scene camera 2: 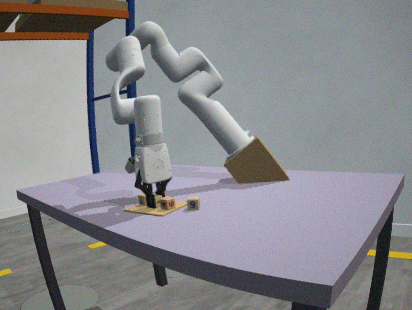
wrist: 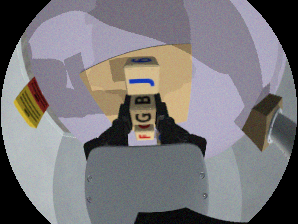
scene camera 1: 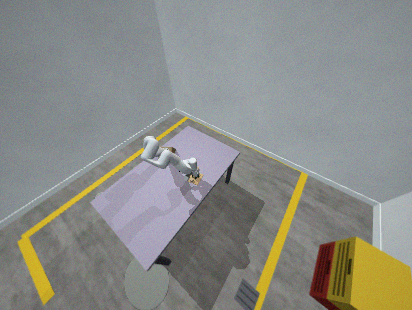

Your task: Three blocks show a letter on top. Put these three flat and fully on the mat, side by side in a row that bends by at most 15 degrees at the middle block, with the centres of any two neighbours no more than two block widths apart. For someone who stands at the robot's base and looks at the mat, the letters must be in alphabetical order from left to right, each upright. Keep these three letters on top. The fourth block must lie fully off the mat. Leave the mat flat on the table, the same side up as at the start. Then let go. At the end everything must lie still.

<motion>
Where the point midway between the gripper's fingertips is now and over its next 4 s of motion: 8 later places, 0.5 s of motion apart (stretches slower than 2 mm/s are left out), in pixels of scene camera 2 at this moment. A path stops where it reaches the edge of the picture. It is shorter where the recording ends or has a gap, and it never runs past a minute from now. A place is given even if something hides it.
My gripper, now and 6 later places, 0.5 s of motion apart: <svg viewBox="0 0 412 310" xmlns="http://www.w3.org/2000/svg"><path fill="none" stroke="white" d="M156 206L156 205L154 190L152 173L152 170L151 157L149 141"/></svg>
</motion>
